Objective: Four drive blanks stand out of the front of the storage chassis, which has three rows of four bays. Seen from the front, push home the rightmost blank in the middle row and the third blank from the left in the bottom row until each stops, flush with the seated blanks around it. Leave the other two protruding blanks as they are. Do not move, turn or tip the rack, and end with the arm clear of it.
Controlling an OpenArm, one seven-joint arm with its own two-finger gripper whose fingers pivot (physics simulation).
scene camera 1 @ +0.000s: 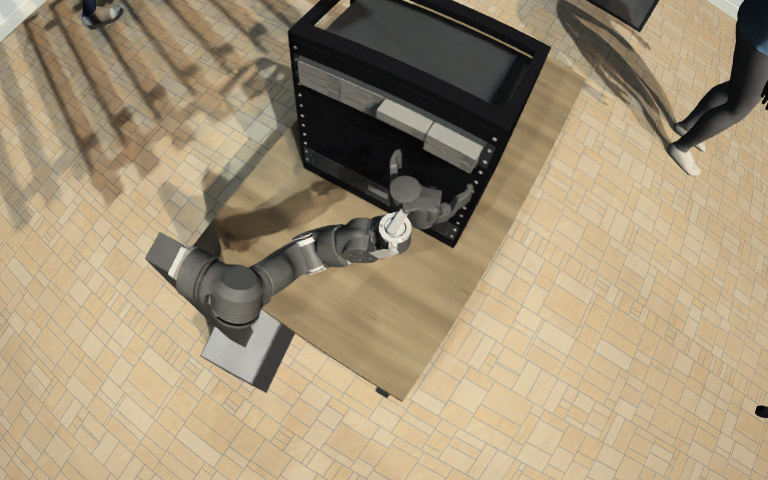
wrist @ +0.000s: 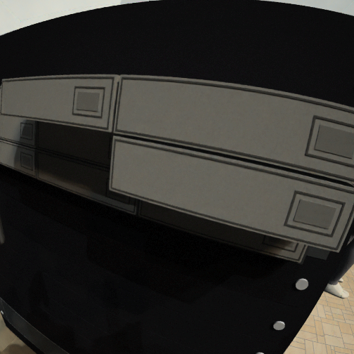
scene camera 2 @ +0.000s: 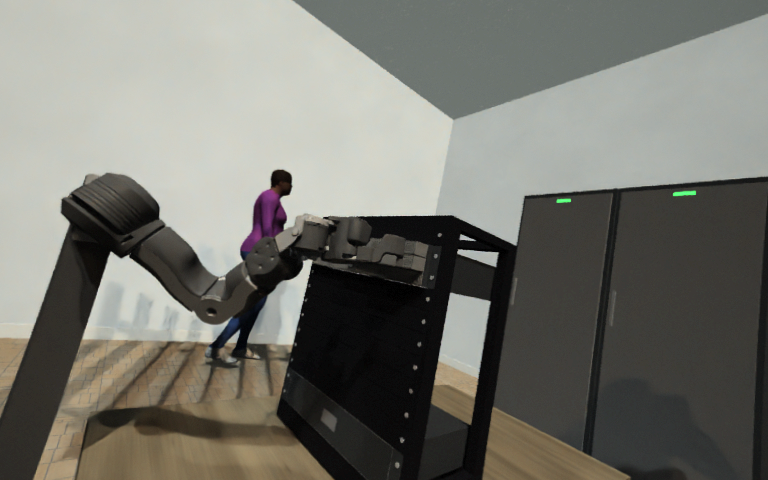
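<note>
In the wrist view the rightmost middle-row blank [wrist: 200, 180] stands out from the chassis. The third bottom-row blank [wrist: 82, 182], in shadow, looks level with the seated rightmost bottom-row blank [wrist: 200, 225]. The third top-row blank [scene camera 1: 404, 118] [wrist: 40, 95] and the rightmost top-row blank [scene camera 1: 455, 146] [wrist: 215, 107] also stand out. My gripper [scene camera 1: 433, 169] [scene camera 2: 390, 251] is open and empty, its fingers spread in front of the chassis's right half. The fingers do not show clearly in the wrist view; from the scene views I cannot tell their exact gap to the blanks.
The black rack [scene camera 1: 502, 121] [scene camera 2: 444, 294] stands upright on the wooden table [scene camera 1: 362, 300] [scene camera 2: 226, 447]. A dark panel [scene camera 1: 339, 172] [scene camera 2: 356, 435] crosses its lower front. The arm's pedestal [scene camera 1: 243, 348] [scene camera 2: 53, 350] is at the near left. Dark cabinets [scene camera 2: 555, 316] stand beyond the rack.
</note>
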